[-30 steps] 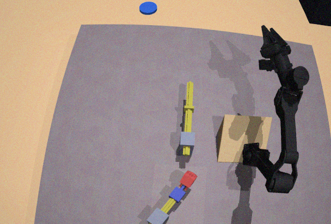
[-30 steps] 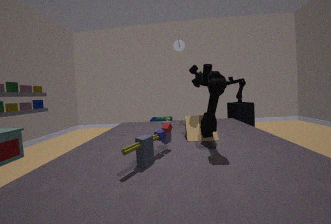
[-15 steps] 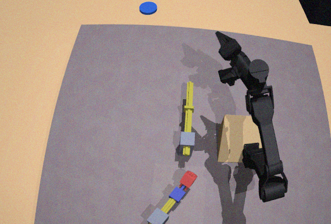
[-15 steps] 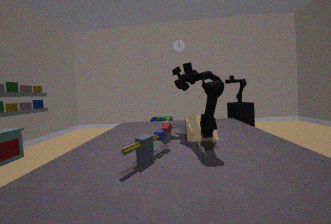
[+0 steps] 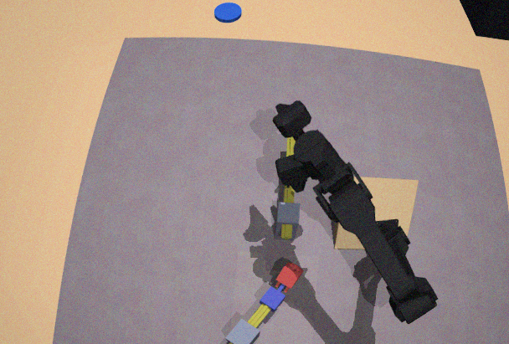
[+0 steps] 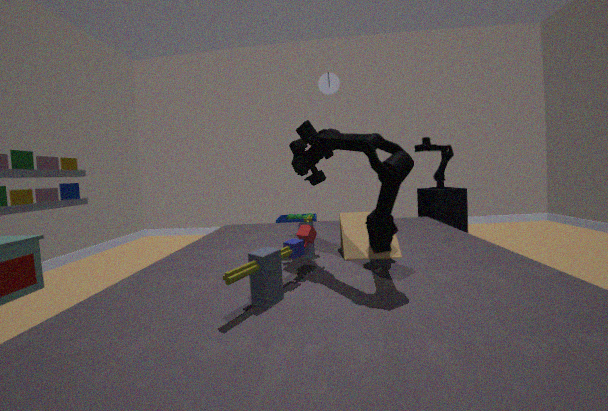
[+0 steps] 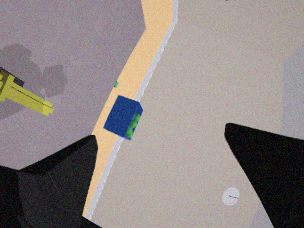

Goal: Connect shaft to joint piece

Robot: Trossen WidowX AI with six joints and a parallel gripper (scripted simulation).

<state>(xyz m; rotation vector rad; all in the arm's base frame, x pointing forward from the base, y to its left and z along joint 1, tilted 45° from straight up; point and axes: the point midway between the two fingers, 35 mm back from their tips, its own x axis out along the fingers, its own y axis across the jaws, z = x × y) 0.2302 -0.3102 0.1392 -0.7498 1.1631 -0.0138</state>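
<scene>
My gripper tip is now 28 cm to the right of the red joint piece, 20 cm above it and 1 cm past it.
</scene>
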